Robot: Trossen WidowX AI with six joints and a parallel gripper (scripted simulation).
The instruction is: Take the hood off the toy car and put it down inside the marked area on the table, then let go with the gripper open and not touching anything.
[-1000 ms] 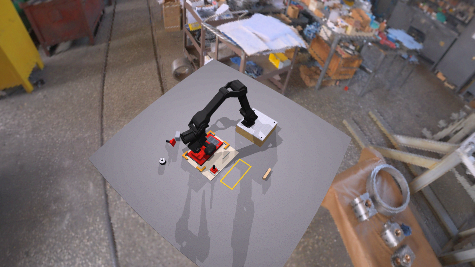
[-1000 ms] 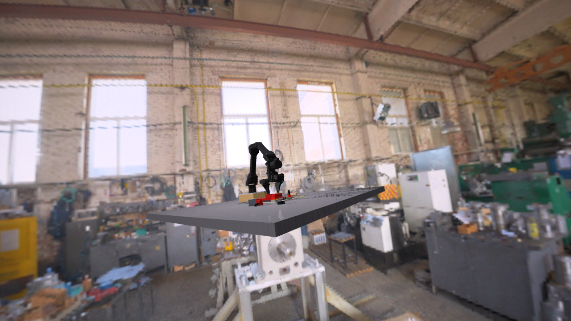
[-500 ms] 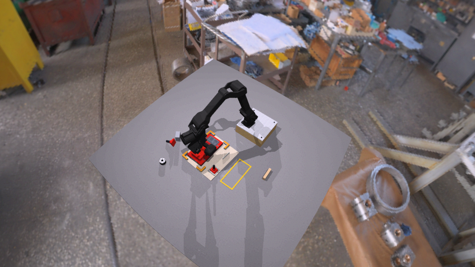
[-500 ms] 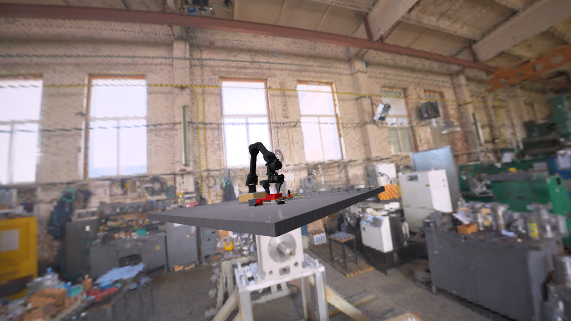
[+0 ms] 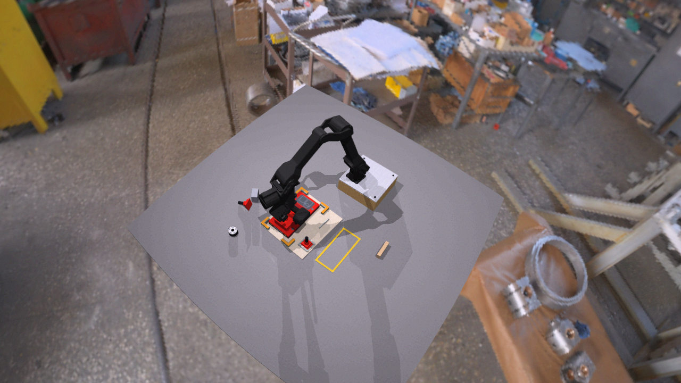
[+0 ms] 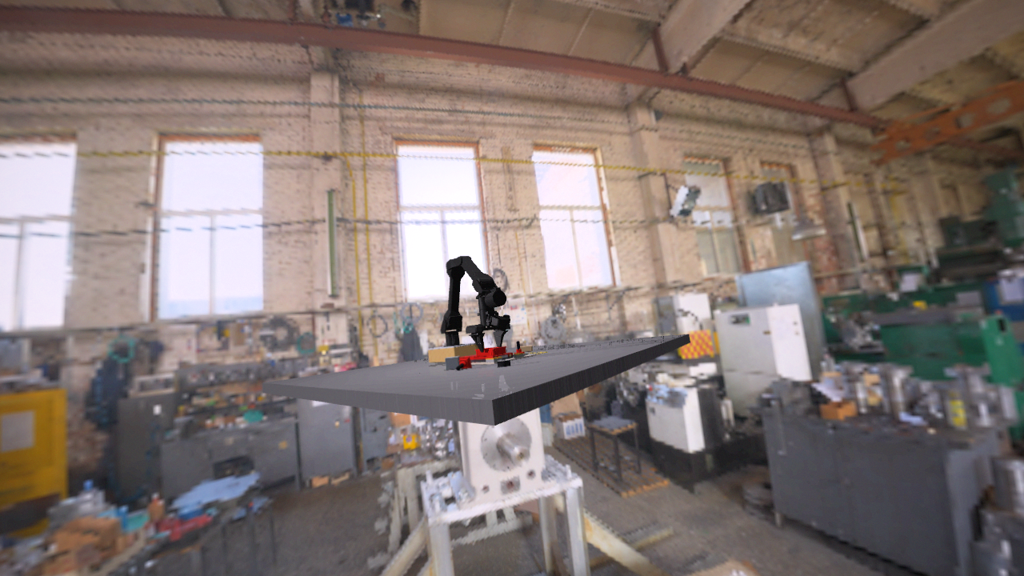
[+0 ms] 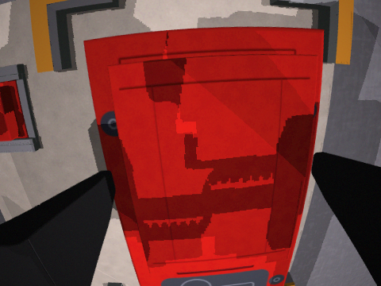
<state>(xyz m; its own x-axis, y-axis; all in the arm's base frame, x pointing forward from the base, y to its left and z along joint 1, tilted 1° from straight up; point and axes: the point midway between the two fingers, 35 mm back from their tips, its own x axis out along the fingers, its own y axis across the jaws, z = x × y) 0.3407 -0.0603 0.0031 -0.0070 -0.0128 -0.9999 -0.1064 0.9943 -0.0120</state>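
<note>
Now: gripper tip right at the red hood. From my gripper tip the other things lie so: white wheel (200 mm ahead, 120 mm to the right, 30 mm below); wooden block (180 mm behind, 360 mm to the left, 30 mm below).
</note>
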